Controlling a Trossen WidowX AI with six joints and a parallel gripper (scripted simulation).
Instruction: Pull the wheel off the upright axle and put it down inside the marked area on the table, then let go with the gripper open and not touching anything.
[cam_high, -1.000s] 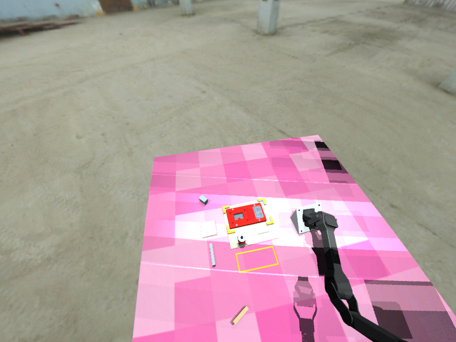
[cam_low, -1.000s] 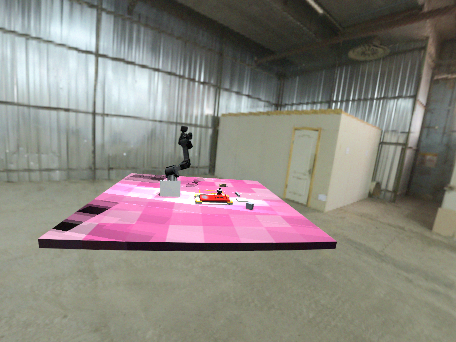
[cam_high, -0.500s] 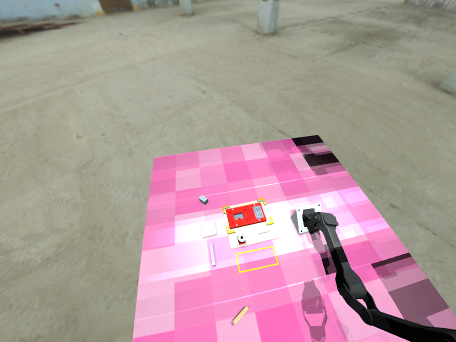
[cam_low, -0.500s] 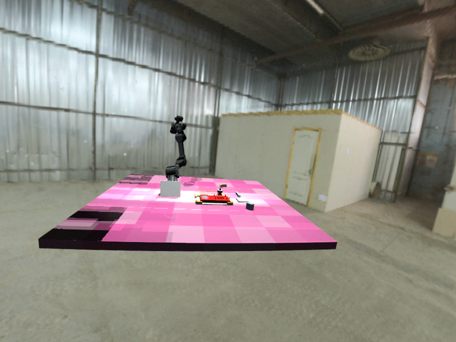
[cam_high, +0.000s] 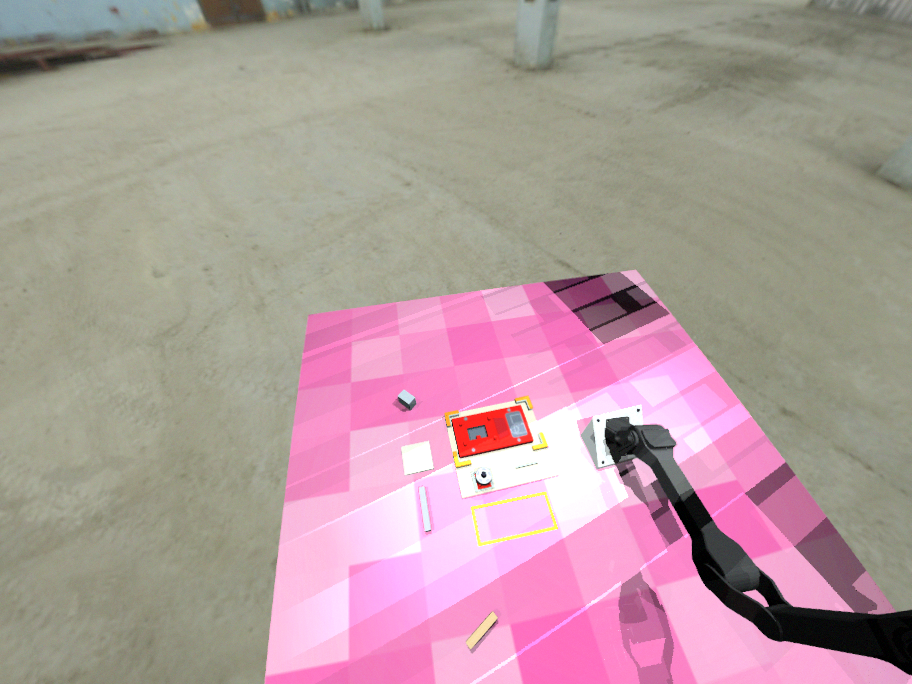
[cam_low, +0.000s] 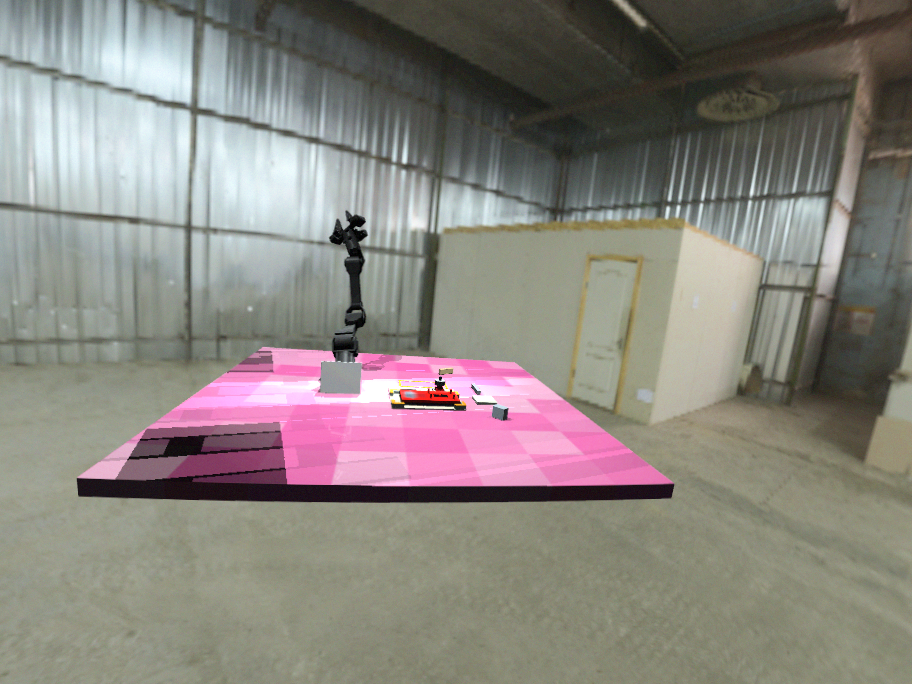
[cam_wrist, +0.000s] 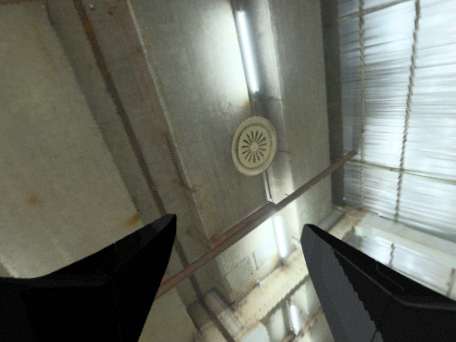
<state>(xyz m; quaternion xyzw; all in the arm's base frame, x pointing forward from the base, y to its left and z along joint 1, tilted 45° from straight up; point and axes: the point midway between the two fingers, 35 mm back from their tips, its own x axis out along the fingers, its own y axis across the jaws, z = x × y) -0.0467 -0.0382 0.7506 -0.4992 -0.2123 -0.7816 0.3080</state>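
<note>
My gripper tip is now 45 cm short of the wheel, 47 cm to the left of it and 62 cm above it. Also, from my gripper tip: tan stick: 51 cm ahead, 19 cm to the right, 65 cm below; dark upright axle: 45 cm ahead, 47 cm to the right, 63 cm below; white square: 61 cm ahead, 56 cm to the right, 66 cm below.
</note>
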